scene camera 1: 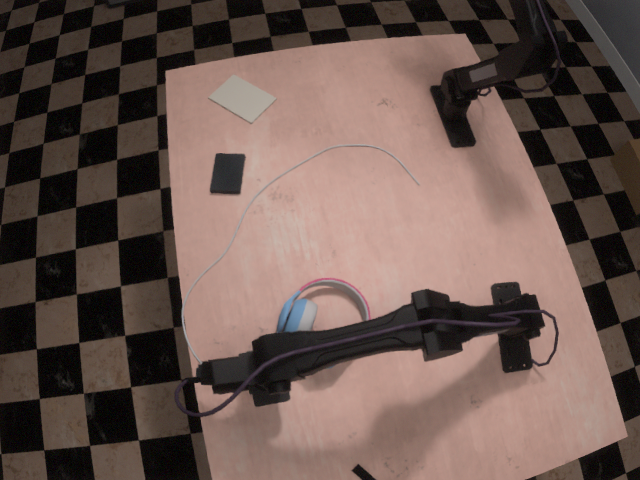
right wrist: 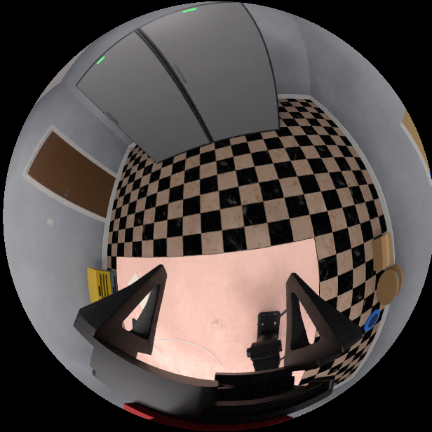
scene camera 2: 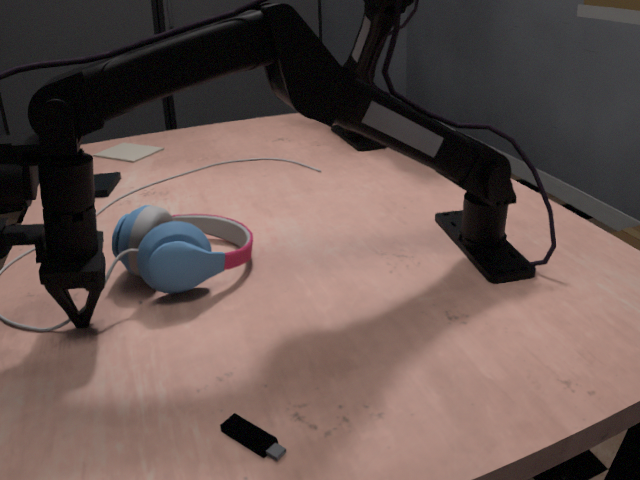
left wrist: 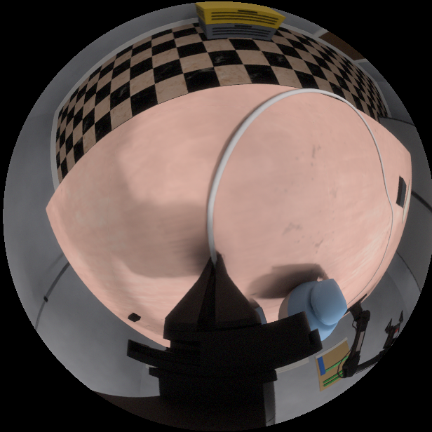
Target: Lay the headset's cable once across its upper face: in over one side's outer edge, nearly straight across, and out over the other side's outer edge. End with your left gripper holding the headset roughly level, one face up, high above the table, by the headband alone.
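Places are measured from the left arm's base along level axes (x right, y down, z ahead), in millimetres.
Pixels of known places: left gripper, fingertip midpoint: (scene camera 2: 82,326); left arm's base, link origin: (scene camera 2: 480,245); right arm's base, link origin: (scene camera 1: 452,115) (scene camera 2: 357,138).
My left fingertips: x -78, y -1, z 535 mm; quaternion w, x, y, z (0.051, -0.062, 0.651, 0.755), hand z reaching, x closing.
Note:
Ahead of a thing's pixels: the offset from my left fingertips to its top centre. "spot": to the spot under its first point. Level surfaces: height alone.
The headset (scene camera 1: 297,315) (scene camera 2: 173,263) (left wrist: 327,302) rests on the table, with blue ear cups and a pink and grey headband @(spot: dx +68, dy -32, dz -196 mm) (scene camera 2: 238,256) that points right in scene camera 2. Its pale cable @(spot: dx +543, dy -2, dz -231 mm) (scene camera 1: 356,145) (scene camera 2: 263,159) (left wrist: 212,200) (right wrist: 175,340) leaves an ear cup, passes down behind my left gripper (scene camera 2: 81,324) (left wrist: 215,257) and curves away over the table. The left gripper is just above the table beside the ear cups, its fingertips shut on the cable. The arm hides part of the headset in scene camera 1. My right gripper (right wrist: 226,277) is open and empty, away from the headset.
A black flat box @(dx +476, dy -14, dz +74 mm) (scene camera 1: 227,173) (scene camera 2: 107,183) (left wrist: 401,191) and a cream card @(dx +706, dy -4, dz +48 mm) (scene camera 1: 241,98) (scene camera 2: 129,151) lie on the table @(dy +1 mm) (scene camera 1: 336,217). A black USB stick @(dx -203, dy -8, dz -190 mm) (scene camera 1: 363,471) (scene camera 2: 248,435) lies at the bottom of both scene views. The left arm's base (scene camera 2: 485,253) stands right of the headset.

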